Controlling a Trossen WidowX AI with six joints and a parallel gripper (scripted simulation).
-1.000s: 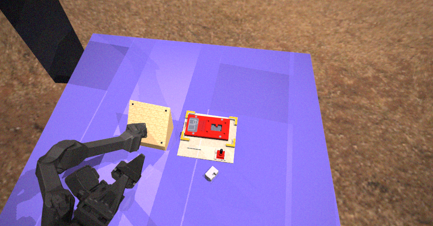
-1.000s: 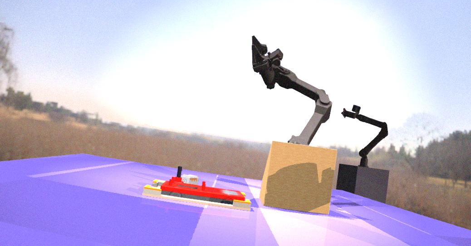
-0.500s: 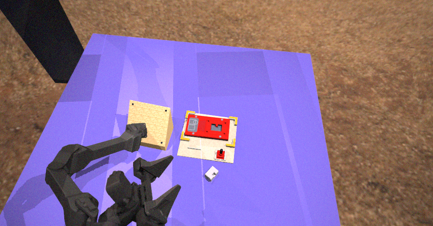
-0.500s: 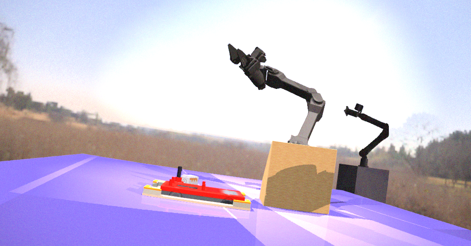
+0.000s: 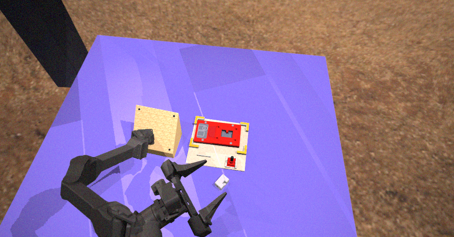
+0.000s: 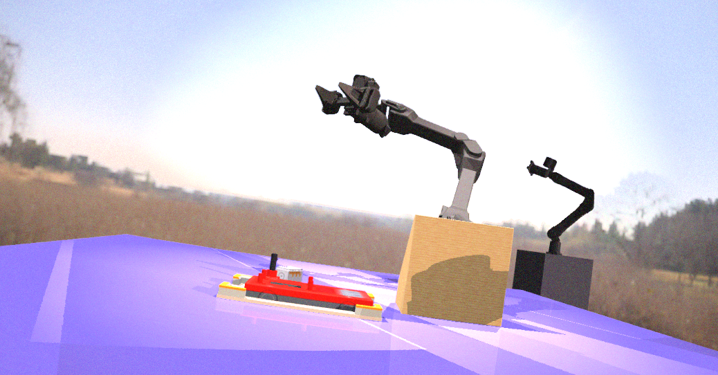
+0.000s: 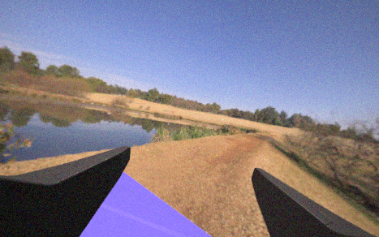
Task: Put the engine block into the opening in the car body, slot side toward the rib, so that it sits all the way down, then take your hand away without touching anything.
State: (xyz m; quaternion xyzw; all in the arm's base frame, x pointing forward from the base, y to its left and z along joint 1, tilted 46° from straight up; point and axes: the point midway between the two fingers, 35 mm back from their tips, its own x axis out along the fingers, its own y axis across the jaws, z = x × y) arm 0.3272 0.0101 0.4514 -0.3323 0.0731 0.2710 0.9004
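My gripper tip is now 450 mm above the grey engine block, 140 mm to the right of it and 30 mm short of it. From my gripper tip the other things lie so: black peg: 430 mm below, 230 mm to the left, 60 mm ahead; beige base plate: 460 mm below, 330 mm to the left, 20 mm ahead.
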